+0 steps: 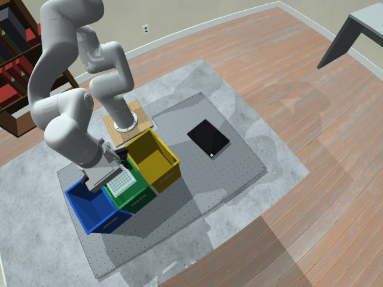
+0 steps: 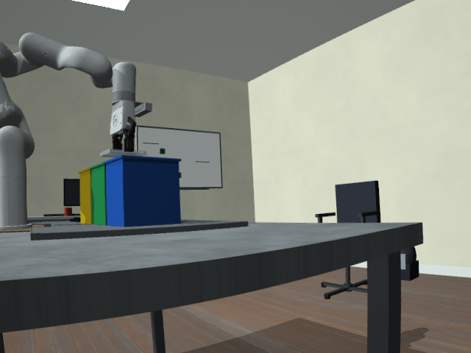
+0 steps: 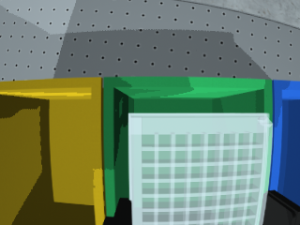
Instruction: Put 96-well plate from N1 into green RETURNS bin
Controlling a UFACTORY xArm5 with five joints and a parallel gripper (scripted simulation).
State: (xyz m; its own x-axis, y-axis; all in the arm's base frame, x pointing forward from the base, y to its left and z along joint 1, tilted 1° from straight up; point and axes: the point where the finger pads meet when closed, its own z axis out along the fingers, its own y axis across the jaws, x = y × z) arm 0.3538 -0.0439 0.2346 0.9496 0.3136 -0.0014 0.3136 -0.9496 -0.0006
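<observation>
The green bin lies 140 mm below my hand. The rest, counted from my hand: blue bin: 140 mm below, 120 mm to the right, 40 mm ahead; then white 96-well plate: 10 mm below; then yellow bin: 140 mm below, 130 mm to the left, 40 mm behind.
</observation>
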